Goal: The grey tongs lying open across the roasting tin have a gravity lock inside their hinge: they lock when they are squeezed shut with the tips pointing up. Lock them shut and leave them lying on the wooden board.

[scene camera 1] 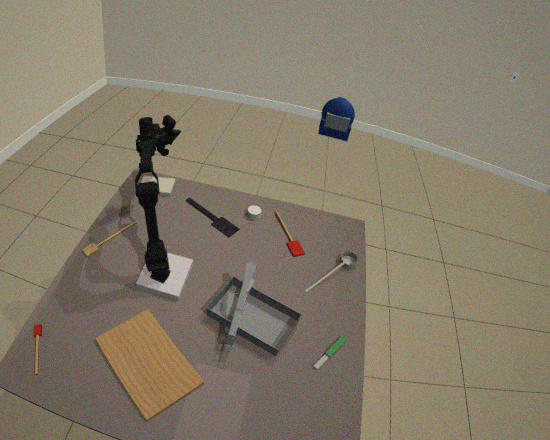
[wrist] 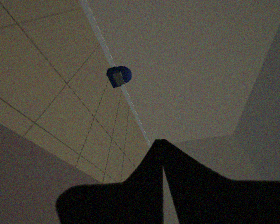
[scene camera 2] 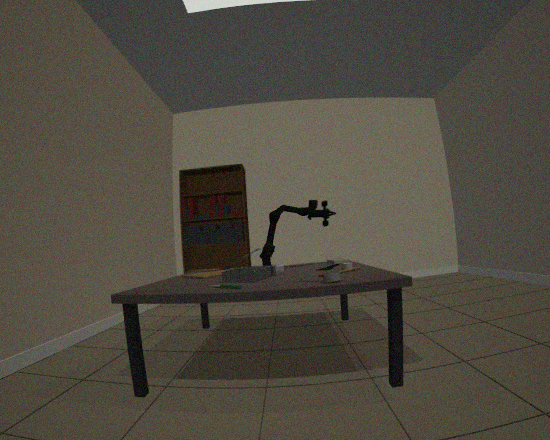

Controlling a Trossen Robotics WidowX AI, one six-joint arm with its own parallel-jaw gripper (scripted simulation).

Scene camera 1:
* wooden board: 154, 372
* roasting tin: 267, 323
